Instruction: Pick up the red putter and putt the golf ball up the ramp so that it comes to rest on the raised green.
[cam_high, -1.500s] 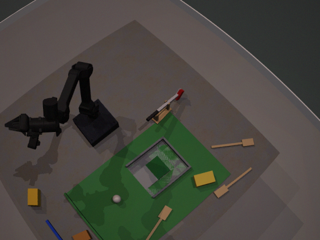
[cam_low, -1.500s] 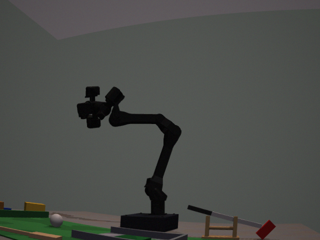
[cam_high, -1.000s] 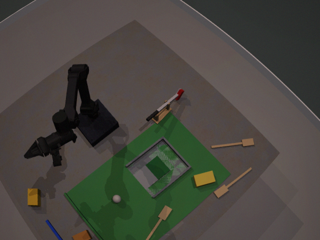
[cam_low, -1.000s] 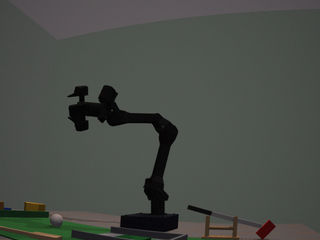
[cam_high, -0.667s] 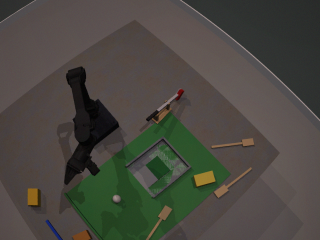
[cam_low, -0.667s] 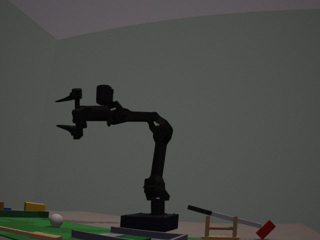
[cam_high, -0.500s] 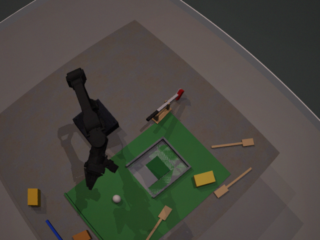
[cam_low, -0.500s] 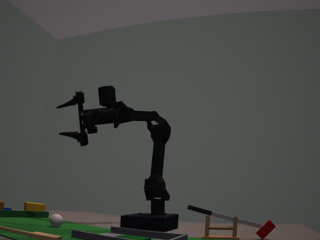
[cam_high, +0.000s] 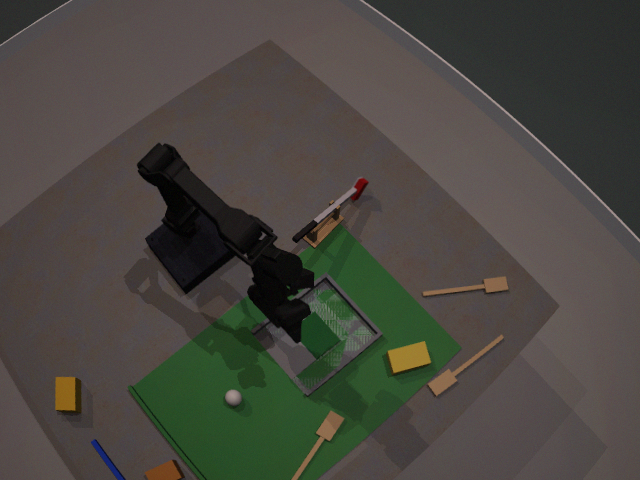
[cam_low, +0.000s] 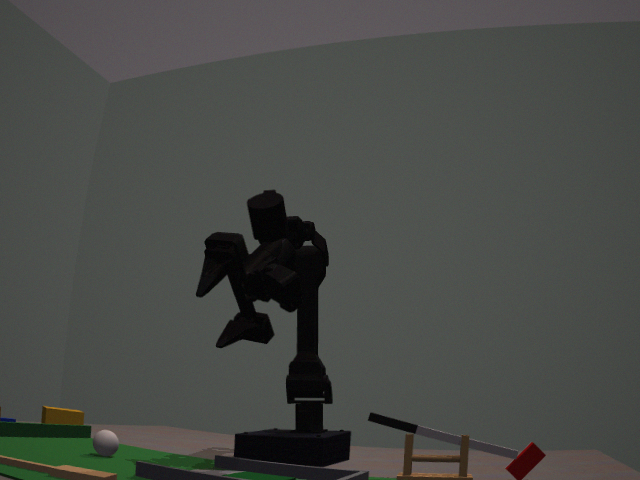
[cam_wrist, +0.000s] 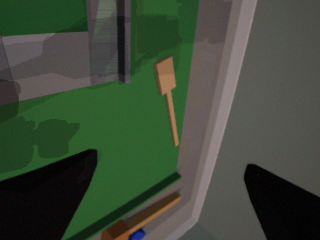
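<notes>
My gripper tip is 190 mm past the wooden stand, 320 mm to the right of it and 190 mm above it. The rest, counted from my gripper tip: white golf ball: 20 mm behind, 180 mm to the right, 200 mm below; blue stick: 40 mm behind, 550 mm to the right, 210 mm below; red putter: 200 mm behind, 350 mm to the left, 160 mm below.
</notes>
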